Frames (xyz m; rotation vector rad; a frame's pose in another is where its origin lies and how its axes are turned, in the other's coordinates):
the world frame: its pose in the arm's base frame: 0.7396 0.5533 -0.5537 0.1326 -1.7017 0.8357
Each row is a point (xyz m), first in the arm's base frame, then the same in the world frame.
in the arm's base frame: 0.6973 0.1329 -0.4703
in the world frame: -0.0527 -0.3269 0.2753
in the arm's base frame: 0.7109 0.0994 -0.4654
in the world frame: -0.0638 -0.3607 0.2837
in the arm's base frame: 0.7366 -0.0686 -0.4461
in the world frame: -0.1108 -0.5062 0.3603
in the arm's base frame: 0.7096 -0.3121 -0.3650
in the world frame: -0.1114 -0.7092 0.5196
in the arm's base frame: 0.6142 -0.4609 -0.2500
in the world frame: -0.0287 -0.8238 0.6761
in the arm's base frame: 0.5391 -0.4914 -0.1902
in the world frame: 0.0381 -0.8360 0.7506
